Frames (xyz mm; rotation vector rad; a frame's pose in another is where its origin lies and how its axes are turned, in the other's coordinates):
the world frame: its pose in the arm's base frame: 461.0 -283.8 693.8 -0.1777 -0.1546 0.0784
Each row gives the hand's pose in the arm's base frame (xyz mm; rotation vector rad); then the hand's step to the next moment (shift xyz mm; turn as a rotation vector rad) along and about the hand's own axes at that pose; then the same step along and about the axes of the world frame.
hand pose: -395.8 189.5 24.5 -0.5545 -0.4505 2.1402
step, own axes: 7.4 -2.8 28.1 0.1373 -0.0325 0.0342
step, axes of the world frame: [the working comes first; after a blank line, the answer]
step, axes of the arm's base frame: -17.2 4.3 23.2 -0.0704 0.1262 0.0138

-13.1 1.1 26.1 -0.0558 0.1258 0.0461
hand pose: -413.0 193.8 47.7 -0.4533 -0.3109 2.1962
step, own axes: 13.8 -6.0 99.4 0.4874 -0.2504 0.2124
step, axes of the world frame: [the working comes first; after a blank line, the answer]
step, axes of the arm's base frame: -45.8 8.2 89.1 -0.1939 0.5243 0.1814

-31.4 -5.3 95.4 -0.1166 0.4938 0.2965
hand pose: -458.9 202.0 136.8 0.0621 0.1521 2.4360
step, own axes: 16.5 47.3 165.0 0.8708 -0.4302 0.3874
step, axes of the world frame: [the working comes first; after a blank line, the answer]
step, axes of the arm's base frame: -28.9 -9.8 169.7 -0.3568 0.9244 0.3341

-4.5 -38.6 168.0 -0.2183 0.8691 0.5390
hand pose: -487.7 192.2 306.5 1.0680 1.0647 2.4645
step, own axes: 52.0 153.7 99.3 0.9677 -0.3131 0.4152
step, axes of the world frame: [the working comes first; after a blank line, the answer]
step, axes of the arm's base frame: 42.9 -30.5 182.8 -0.3982 0.9036 0.4815

66.2 -65.9 165.7 -0.2395 0.8245 0.6854
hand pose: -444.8 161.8 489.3 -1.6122 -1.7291 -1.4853
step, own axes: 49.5 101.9 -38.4 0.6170 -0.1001 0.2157
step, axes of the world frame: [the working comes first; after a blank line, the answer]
step, axes of the arm's base frame: 60.0 -26.8 100.0 -0.1856 0.5156 0.3701

71.3 -48.3 83.0 -0.0817 0.4505 0.4771
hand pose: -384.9 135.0 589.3 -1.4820 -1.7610 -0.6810
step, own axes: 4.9 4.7 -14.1 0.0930 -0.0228 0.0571
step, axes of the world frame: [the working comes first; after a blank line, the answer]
step, axes of the arm's base frame: 6.9 -7.1 12.1 -0.0402 0.0953 0.0415

7.9 -9.6 9.4 -0.0248 0.0886 0.0630
